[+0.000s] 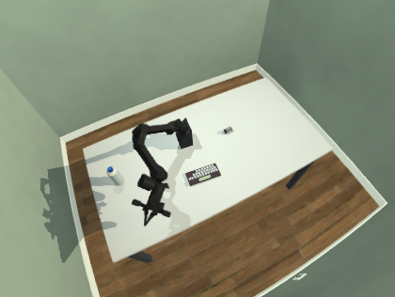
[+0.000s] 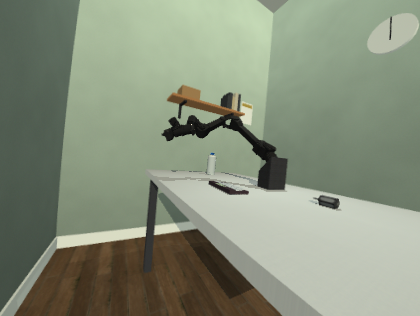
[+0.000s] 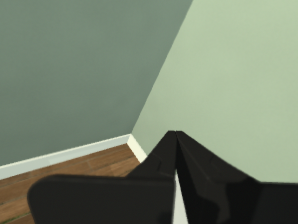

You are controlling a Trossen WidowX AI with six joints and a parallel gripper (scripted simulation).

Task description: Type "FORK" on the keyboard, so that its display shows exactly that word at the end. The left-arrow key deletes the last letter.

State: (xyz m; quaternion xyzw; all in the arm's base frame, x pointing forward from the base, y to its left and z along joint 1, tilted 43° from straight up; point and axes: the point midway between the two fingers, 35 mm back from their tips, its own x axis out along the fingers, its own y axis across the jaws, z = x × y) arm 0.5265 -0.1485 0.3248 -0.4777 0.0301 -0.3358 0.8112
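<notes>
The left-arrow key lies 23 cm behind my hand, 27 cm to the left of it and 24 cm below it.
</notes>
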